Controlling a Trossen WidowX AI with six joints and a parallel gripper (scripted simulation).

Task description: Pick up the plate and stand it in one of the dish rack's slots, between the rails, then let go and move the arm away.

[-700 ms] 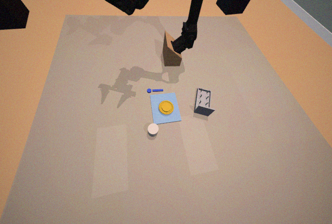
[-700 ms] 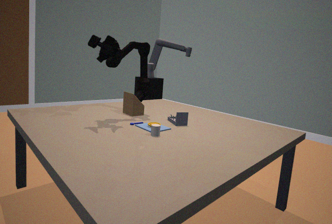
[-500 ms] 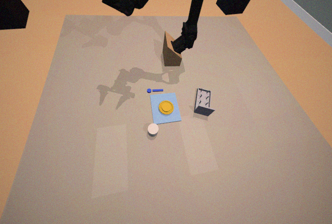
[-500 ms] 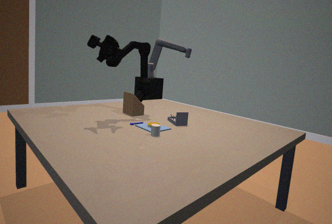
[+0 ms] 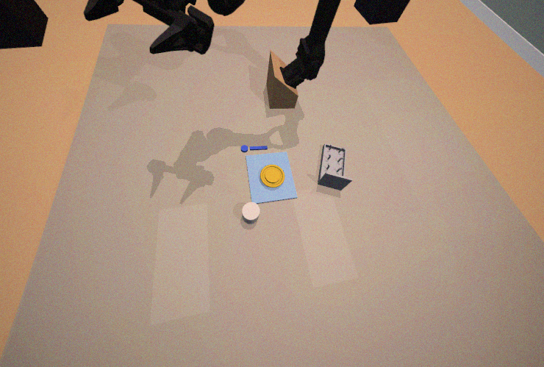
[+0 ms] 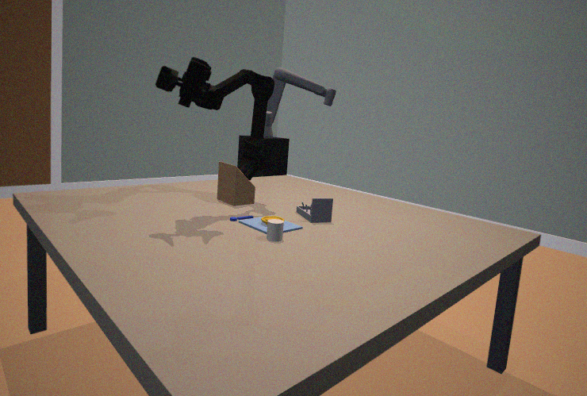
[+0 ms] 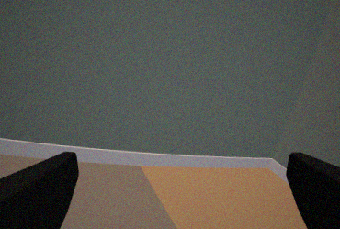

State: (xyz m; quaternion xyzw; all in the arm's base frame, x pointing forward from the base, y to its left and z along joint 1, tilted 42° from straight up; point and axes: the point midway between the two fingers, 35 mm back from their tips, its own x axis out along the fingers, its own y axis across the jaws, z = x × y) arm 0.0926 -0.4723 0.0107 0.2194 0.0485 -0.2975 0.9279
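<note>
Right now the yellow plate is 38 cm below my gripper tip, 23 cm to the left of it and 11 cm ahead of it. Round my gripper tip: light blue mat 39 cm below, 23 cm to the left, 11 cm ahead; blue spoon 39 cm below, 20 cm to the left; cup 37 cm below, 20 cm ahead, 14 cm to the left.
</note>
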